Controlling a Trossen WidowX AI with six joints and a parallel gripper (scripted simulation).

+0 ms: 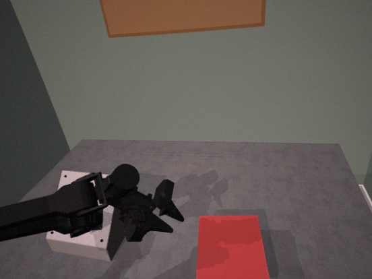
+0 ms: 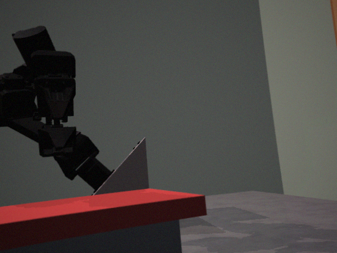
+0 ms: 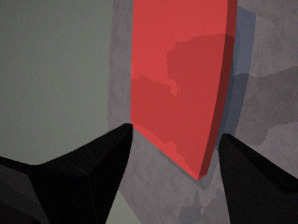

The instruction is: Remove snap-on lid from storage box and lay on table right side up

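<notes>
Now: gripper tip 130 mm short of the red lid, 10 mm to the right of it and 100 mm above it. Round my gripper tip: storage box: 130 mm ahead, 10 mm to the left, 150 mm below.
</notes>
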